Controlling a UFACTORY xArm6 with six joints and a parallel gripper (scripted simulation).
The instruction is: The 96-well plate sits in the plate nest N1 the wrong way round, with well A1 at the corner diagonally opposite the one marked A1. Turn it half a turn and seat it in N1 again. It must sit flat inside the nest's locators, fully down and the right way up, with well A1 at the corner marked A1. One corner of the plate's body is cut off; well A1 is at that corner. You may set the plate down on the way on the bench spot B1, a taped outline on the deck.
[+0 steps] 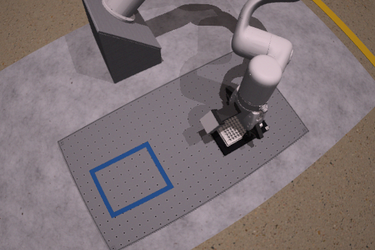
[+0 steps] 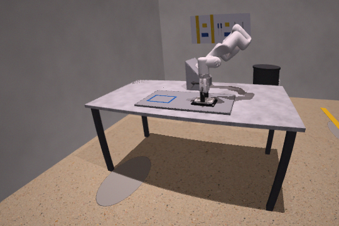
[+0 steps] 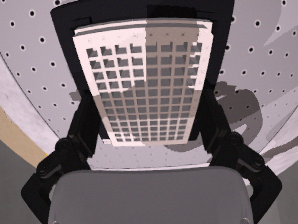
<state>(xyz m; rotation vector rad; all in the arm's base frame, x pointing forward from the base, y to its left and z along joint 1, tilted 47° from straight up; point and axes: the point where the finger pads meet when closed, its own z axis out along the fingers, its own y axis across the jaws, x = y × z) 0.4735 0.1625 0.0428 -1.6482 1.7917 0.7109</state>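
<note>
Right now the white 96-well plate is 1 cm below my hand. Round my hand: white A1 mark (6 cm ahead, 7 cm to the left, 2 cm below); black plate nest N1 (3 cm below).
</note>
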